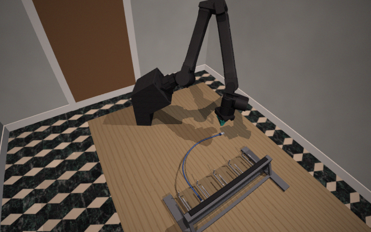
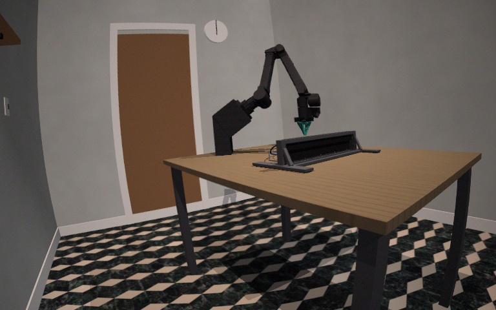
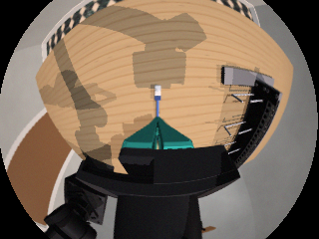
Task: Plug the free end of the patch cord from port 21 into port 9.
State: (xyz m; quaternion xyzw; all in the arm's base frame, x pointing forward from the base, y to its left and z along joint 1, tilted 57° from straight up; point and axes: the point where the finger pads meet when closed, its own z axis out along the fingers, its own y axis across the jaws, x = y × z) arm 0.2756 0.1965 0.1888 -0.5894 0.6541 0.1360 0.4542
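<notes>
The plug is 20 mm to the left of my hand and 80 mm below it.
</notes>
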